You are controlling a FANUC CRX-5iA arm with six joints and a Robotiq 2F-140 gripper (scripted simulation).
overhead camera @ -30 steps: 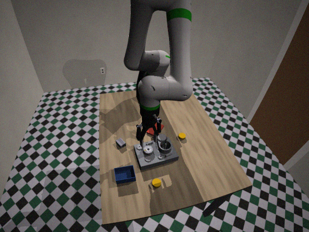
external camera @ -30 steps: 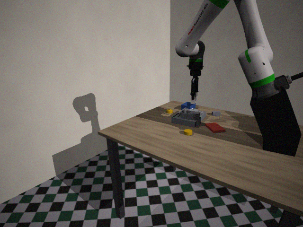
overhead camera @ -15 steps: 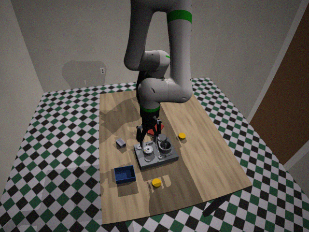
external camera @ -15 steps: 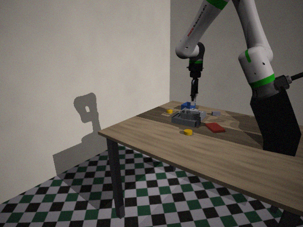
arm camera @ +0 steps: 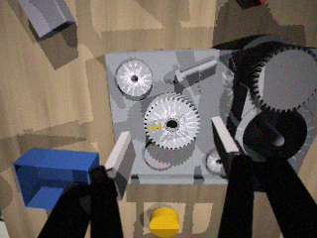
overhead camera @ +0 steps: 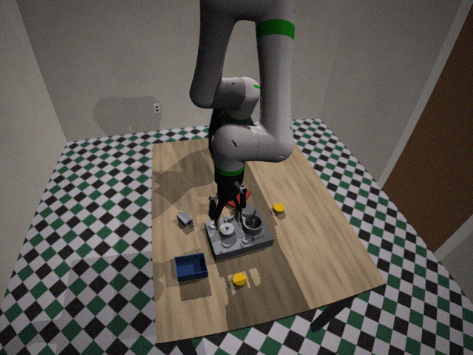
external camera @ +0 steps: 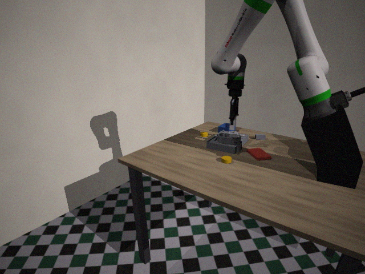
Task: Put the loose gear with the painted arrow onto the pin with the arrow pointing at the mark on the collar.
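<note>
My hand is 7 cm above the gear. From my hand the other things lie so: small grey block: 14 cm to the right, 14 cm behind, 11 cm below; blue bin: 18 cm to the right, 11 cm below, 9 cm ahead; grey bolt: 7 cm below, 5 cm behind, 2 cm to the left.
</note>
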